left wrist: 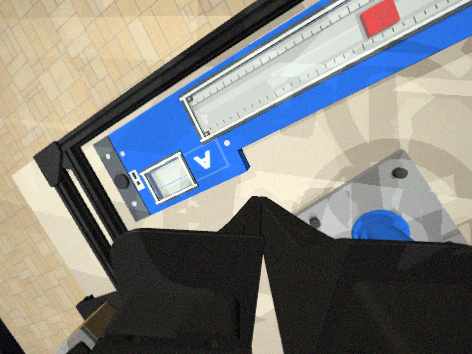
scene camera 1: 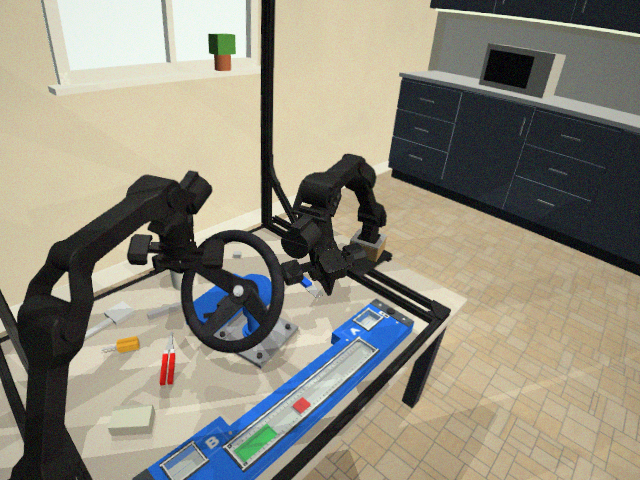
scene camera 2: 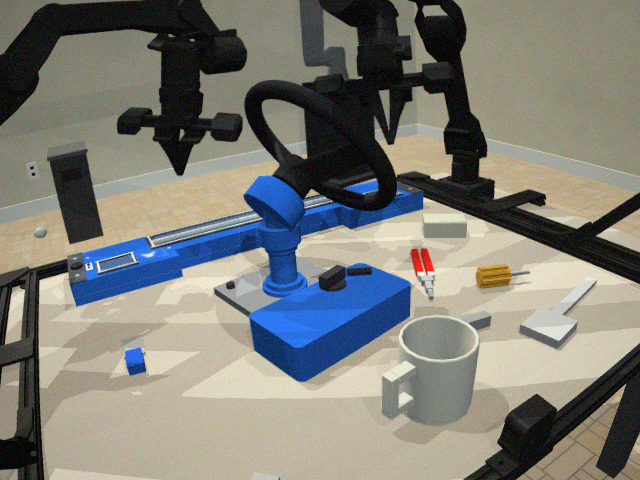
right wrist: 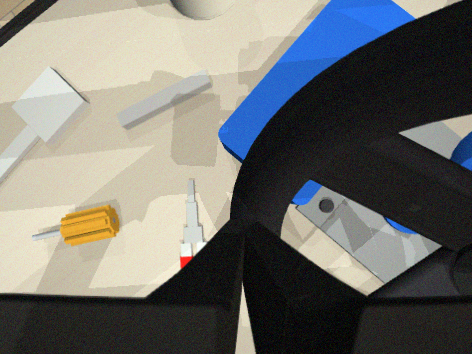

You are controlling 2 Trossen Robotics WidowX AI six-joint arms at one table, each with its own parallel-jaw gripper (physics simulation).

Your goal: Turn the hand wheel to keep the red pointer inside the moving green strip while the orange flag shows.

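Frame: origin at the left arm's base, x ahead, y left, z up, level; metres.
Where they show: left gripper, fingertip midpoint: (left wrist: 257, 203) (scene camera 1: 328, 294) (scene camera 2: 180, 174); right gripper, fingertip midpoint: (scene camera 1: 181, 271) (scene camera 2: 390, 144) (right wrist: 241, 231); left arm's base at its link origin: (scene camera 1: 369, 237); right arm's base at its link origin: (scene camera 2: 465, 180).
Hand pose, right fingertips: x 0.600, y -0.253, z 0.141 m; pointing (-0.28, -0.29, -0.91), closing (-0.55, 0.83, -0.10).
Observation:
Each offset is from my right fingertips to the top centre of the thing. "spot": to the spot under its first point.
The black hand wheel (scene camera 1: 278, 289) (scene camera 2: 338, 120) (right wrist: 300, 115) stands tilted on its blue post. The red pointer @(spot: 0.052 m ahead, 0.337 m left, 0.182 m down) (scene camera 1: 301, 405) (left wrist: 380, 18) is outside the green strip @(spot: 0.167 m ahead, 0.301 m left, 0.182 m down) (scene camera 1: 256, 443), with a gap between them; the strip lies nearer end B. No orange flag shows. My right gripper (scene camera 2: 390, 139) (right wrist: 241, 231) is shut and empty, its tips close beside the rim; I cannot tell whether they touch it. My left gripper (scene camera 1: 328, 289) (scene camera 2: 179, 170) (left wrist: 257, 203) is shut and empty, in the air apart from the wheel, right of it in scene camera 1.
The blue gauge housing (scene camera 1: 395, 325) (scene camera 2: 124, 284) runs along the table edge. A blue box (scene camera 2: 330, 325), a mug @(spot: 0.202 m back, 0.204 m right, 0.161 m down) (scene camera 2: 444, 382), red-handled pliers @(0.071 m ahead, 0.015 m right, 0.212 m down) (scene camera 1: 167, 366), an orange-handled screwdriver @(0.116 m ahead, 0.133 m right, 0.190 m down) (scene camera 1: 127, 344) and a pale block @(0.242 m ahead, 0.046 m left, 0.192 m down) (scene camera 1: 131, 419) lie around the wheel stand.

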